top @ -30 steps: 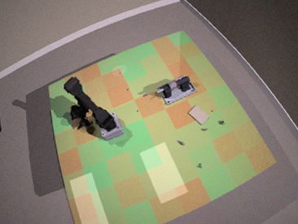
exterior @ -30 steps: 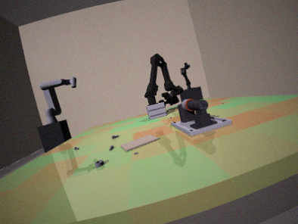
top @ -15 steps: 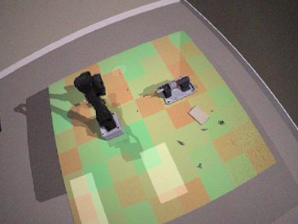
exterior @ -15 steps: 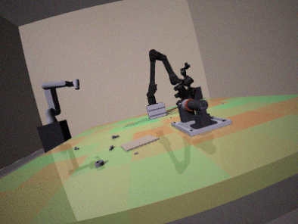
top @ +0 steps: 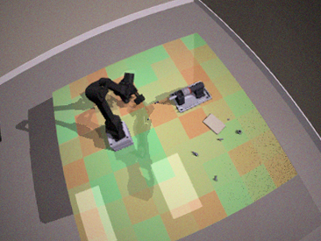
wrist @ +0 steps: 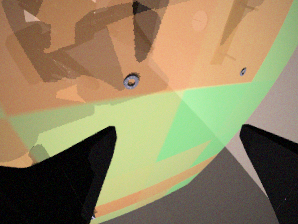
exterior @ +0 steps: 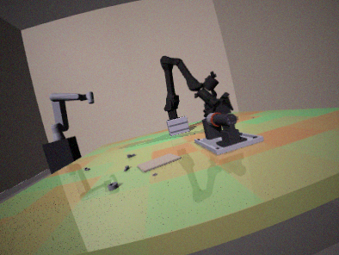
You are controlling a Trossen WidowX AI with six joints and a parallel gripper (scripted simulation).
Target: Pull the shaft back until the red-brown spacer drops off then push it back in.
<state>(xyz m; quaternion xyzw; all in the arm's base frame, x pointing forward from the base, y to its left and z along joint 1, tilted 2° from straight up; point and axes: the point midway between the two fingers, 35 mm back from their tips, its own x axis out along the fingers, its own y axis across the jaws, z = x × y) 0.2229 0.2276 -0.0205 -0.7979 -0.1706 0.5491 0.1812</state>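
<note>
Right now my gripper tip is 22 cm short of the shaft, 22 cm to the left of it and 3 cm below it. Also, from my gripper tip: flat tan plate: 28 cm ahead, 47 cm to the right, 5 cm below; then red-brown spacer: 26 cm ahead, 22 cm to the right, 3 cm above.
</note>
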